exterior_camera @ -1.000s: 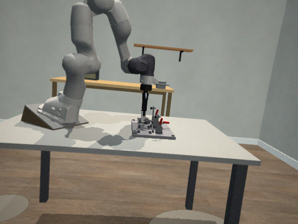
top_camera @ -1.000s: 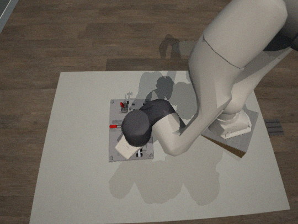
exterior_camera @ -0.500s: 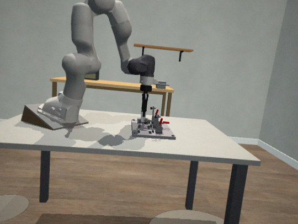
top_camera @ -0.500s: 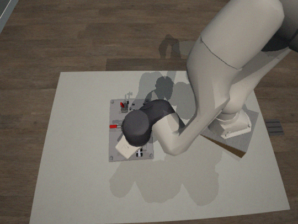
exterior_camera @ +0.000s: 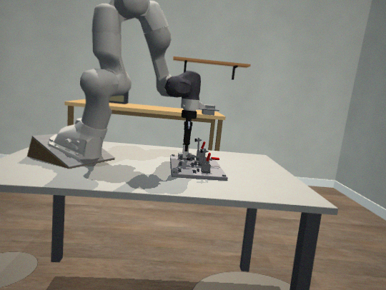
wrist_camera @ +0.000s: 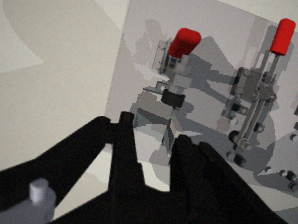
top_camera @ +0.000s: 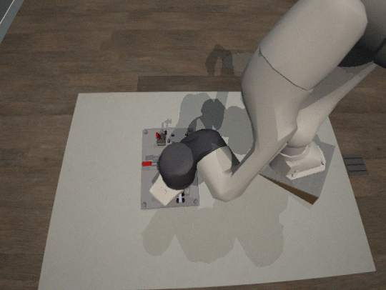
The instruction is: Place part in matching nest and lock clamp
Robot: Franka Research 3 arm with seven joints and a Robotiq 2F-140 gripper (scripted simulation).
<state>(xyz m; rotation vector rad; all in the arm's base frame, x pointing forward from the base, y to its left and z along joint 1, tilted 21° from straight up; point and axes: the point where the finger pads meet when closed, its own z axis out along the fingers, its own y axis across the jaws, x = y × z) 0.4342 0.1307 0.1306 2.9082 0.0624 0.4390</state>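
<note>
Now: hand 30 mm above the part. Round my hand: fixture plate 50 mm ahead, 110 mm to the right, 50 mm below.
</note>
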